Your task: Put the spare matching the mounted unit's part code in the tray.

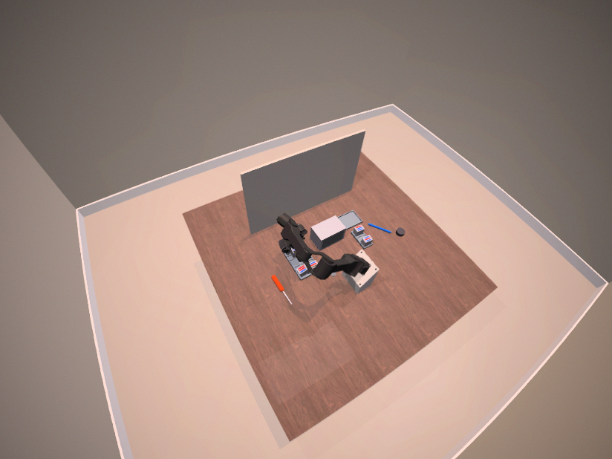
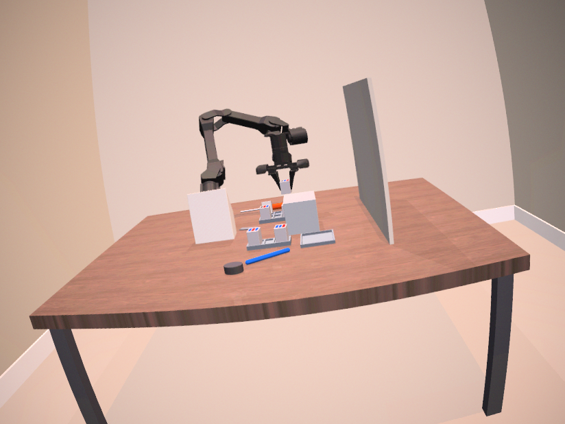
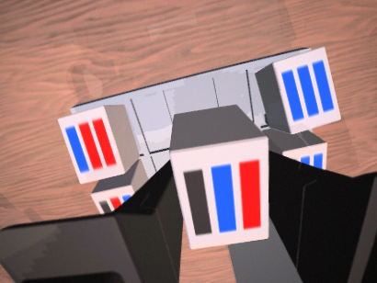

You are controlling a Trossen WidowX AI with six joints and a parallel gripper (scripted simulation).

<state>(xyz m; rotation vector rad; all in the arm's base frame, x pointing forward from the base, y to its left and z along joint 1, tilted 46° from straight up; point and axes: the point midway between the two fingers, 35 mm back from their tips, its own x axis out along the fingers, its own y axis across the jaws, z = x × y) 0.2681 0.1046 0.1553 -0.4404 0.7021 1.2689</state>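
The shallow grey tray is 3 cm ahead of my gripper tip, 42 cm to the right of it and 9 cm below it. From my gripper tip the other things lie so: blue pen (13 cm behind, 52 cm to the right, 9 cm below); mounted unit (1 cm ahead, 22 cm to the right, 4 cm below); grey panel (25 cm ahead, 26 cm to the right, 13 cm above).
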